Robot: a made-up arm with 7 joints. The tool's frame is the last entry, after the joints. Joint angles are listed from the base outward.
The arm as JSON. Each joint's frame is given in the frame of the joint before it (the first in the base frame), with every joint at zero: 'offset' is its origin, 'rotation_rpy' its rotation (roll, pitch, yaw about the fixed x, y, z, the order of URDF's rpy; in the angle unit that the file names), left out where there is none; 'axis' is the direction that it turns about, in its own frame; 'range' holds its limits. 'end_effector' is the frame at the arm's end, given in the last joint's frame.
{
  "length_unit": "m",
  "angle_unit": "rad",
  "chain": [
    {
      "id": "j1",
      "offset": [
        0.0,
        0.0,
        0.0
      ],
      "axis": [
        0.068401,
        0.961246,
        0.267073
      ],
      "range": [
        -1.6,
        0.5
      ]
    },
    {
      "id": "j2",
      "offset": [
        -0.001,
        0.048,
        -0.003
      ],
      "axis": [
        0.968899,
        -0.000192,
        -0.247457
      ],
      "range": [
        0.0,
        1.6
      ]
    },
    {
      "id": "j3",
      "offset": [
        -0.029,
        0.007,
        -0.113
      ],
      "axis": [
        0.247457,
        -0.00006,
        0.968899
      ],
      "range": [
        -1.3,
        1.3
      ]
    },
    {
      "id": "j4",
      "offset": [
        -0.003,
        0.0,
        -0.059
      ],
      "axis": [
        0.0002,
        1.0,
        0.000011
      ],
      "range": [
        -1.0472,
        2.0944
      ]
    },
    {
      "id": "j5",
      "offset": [
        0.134,
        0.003,
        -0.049
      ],
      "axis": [
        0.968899,
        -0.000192,
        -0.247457
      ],
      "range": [
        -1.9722,
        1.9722
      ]
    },
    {
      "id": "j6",
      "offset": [
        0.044,
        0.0,
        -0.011
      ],
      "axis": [
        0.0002,
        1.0,
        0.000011
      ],
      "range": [
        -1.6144,
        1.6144
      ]
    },
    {
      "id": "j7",
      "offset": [
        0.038,
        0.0,
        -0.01
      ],
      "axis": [
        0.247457,
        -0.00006,
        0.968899
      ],
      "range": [
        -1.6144,
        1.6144
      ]
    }
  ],
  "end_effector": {
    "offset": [
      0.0,
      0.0,
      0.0
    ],
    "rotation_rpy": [
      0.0,
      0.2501,
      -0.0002
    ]
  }
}
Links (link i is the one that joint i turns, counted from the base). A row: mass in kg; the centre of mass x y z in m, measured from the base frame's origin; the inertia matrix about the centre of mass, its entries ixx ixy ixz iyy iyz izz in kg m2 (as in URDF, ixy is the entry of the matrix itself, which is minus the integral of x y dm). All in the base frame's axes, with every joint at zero. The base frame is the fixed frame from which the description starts. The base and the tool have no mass.
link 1: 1.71; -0.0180 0.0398 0.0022; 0.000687 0 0 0.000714 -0.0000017 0.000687
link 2: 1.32; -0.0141 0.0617 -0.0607; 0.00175 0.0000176 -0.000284 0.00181 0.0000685 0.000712
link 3: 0.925; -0.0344 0.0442 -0.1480; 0.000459 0 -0.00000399 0.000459 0 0.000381
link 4: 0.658; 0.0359 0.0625 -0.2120; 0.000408 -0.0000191 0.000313 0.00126 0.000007 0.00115
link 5: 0.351; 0.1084 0.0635 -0.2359; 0.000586 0 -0.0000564 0.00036 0 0.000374
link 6: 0.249; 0.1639 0.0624 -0.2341; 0.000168 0 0 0.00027 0 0.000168
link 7: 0.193; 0.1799 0.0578 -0.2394; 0.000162 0 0.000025 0.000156 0 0.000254
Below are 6 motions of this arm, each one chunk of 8 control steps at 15 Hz.
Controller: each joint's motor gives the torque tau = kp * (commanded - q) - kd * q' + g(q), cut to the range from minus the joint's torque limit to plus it. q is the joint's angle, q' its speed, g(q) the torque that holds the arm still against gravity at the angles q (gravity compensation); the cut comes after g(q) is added. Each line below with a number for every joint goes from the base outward.
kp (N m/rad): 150 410 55 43 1.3 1.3 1.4
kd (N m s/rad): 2 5 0.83 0.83 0.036 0.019 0.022
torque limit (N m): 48 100 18 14 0.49 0.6 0.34
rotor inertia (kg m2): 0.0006 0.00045 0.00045 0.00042 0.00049 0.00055 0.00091
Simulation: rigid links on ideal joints. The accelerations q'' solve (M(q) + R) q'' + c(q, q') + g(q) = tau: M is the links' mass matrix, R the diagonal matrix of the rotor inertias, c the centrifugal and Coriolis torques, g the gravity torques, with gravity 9.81 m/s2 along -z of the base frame. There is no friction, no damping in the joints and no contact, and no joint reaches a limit. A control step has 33 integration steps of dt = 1/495 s. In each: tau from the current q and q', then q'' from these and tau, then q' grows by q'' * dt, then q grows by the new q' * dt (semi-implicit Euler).
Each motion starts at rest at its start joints. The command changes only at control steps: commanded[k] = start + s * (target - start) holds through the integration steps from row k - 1 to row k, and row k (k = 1, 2, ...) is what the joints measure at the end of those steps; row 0 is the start. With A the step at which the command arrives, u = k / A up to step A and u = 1 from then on. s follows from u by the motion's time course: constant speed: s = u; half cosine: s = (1 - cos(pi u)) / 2; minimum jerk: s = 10 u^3 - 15 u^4 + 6 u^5; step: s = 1 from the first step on.
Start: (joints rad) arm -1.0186 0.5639 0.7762 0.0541 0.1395 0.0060 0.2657
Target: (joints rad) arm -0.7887 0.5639 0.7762 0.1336 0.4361 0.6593 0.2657
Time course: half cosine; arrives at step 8
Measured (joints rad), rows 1 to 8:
1: -1.0084 0.5637 0.7763 0.0562 0.1509 0.0241 0.2657
2: -0.9797 0.5632 0.7775 0.0668 0.1857 0.1024 0.2652
3: -0.9387 0.5626 0.7790 0.0845 0.2366 0.2345 0.2647
4: -0.8931 0.5623 0.7797 0.1018 0.2937 0.3693 0.2648
5: -0.8493 0.5624 0.7801 0.1168 0.3510 0.4924 0.2651
6: -0.8134 0.5626 0.7799 0.1292 0.3994 0.5992 0.2656
7: -0.7911 0.5630 0.7793 0.1365 0.4303 0.6663 0.2661
8: -0.7863 0.5636 0.7778 0.1369 0.4396 0.6789 0.2663

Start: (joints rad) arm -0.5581 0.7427 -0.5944 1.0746 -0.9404 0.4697 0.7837
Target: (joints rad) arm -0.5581 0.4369 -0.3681 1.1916 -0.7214 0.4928 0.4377
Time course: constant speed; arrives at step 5
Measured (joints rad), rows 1 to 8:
1: -0.5518 0.6707 -0.5620 1.0834 -0.8860 0.4607 0.7027
2: -0.5544 0.6106 -0.5152 1.1054 -0.8860 0.5148 0.6233
3: -0.5541 0.5498 -0.4689 1.1323 -0.8244 0.4772 0.5608
4: -0.5535 0.4874 -0.4247 1.1558 -0.7767 0.4977 0.4924
5: -0.5536 0.4259 -0.3791 1.1807 -0.7386 0.5106 0.4204
6: -0.5590 0.4402 -0.3651 1.1951 -0.7491 0.5145 0.4340
7: -0.5574 0.4364 -0.3687 1.1920 -0.7007 0.4661 0.4439
8: -0.5590 0.4368 -0.3681 1.1904 -0.7226 0.5044 0.4366

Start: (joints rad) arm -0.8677 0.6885 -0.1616 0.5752 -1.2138 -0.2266 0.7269
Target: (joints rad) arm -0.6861 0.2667 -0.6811 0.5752 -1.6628 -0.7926 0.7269
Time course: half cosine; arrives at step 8
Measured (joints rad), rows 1 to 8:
1: -0.8602 0.6692 -0.1895 0.5705 -1.2305 -0.2843 0.7277
2: -0.8368 0.6174 -0.2629 0.5654 -1.2831 -0.3534 0.7278
3: -0.8005 0.5448 -0.3606 0.5661 -1.3661 -0.4073 0.7275
4: -0.7619 0.4627 -0.4647 0.5656 -1.4622 -0.5136 0.7276
5: -0.7279 0.3827 -0.5617 0.5628 -1.5511 -0.6226 0.7275
6: -0.7007 0.3170 -0.6385 0.5630 -1.6201 -0.7021 0.7274
7: -0.6842 0.2757 -0.6830 0.5677 -1.6645 -0.7580 0.7271
8: -0.6825 0.2649 -0.6878 0.5746 -1.6762 -0.7776 0.7271

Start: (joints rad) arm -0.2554 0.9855 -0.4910 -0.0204 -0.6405 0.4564 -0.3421
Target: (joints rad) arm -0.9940 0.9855 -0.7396 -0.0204 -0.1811 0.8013 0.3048
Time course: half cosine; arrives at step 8
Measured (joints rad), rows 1 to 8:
1: -0.2864 0.9848 -0.5018 -0.0211 -0.6332 0.5075 -0.3127
2: -0.3754 0.9839 -0.5252 -0.0259 -0.5902 0.5720 -0.2308
3: -0.5056 0.9835 -0.5564 -0.0335 -0.5009 0.5976 -0.1156
4: -0.6514 0.9832 -0.5992 -0.0377 -0.3982 0.6466 0.0133
5: -0.7913 0.9832 -0.6464 -0.0366 -0.3077 0.7134 0.1377
6: -0.9074 0.9838 -0.6872 -0.0342 -0.2288 0.7568 0.2378
7: -0.9816 0.9845 -0.7167 -0.0315 -0.1694 0.7760 0.2993
8: -1.0007 0.9853 -0.7324 -0.0262 -0.1485 0.7805 0.3122

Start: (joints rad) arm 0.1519 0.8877 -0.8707 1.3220 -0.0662 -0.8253 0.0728
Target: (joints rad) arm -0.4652 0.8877 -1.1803 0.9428 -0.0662 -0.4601 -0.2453
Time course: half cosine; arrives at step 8
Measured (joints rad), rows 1 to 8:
1: 0.1255 0.8885 -0.8816 1.3100 -0.0570 -0.7877 0.0578
2: 0.0464 0.8884 -0.9120 1.2624 -0.0484 -0.7211 0.0153
3: -0.0671 0.8865 -0.9577 1.1862 -0.0508 -0.6788 -0.0414
4: -0.1893 0.8856 -1.0137 1.1087 -0.0508 -0.6252 -0.1039
5: -0.3057 0.8855 -1.0714 1.0387 -0.0499 -0.5492 -0.1659
6: -0.4015 0.8855 -1.1218 0.9799 -0.0544 -0.5034 -0.2146
7: -0.4606 0.8859 -1.1583 0.9425 -0.0611 -0.4855 -0.2435
8: -0.4729 0.8869 -1.1758 0.9350 -0.0676 -0.4782 -0.2490

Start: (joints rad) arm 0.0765 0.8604 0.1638 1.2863 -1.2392 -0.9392 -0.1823
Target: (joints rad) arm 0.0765 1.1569 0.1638 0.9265 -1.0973 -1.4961 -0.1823
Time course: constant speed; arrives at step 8
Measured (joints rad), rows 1 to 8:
1: 0.0790 0.9095 0.1738 1.2446 -1.2367 -0.9959 -0.1823
2: 0.0706 0.9431 0.1715 1.1865 -1.1951 -1.1348 -0.1820
3: 0.0719 0.9809 0.1731 1.1427 -1.1578 -1.1595 -0.1842
4: 0.0744 1.0169 0.1736 1.1037 -1.1568 -1.2311 -0.1849
5: 0.0728 1.0540 0.1747 1.0570 -1.1469 -1.3128 -0.1815
6: 0.0717 1.0907 0.1749 1.0103 -1.1188 -1.3734 -0.1829
7: 0.0721 1.1273 0.1752 0.9666 -1.0980 -1.4427 -0.1846
8: 0.0718 1.1640 0.1756 0.9217 -1.0847 -1.5151 -0.1831

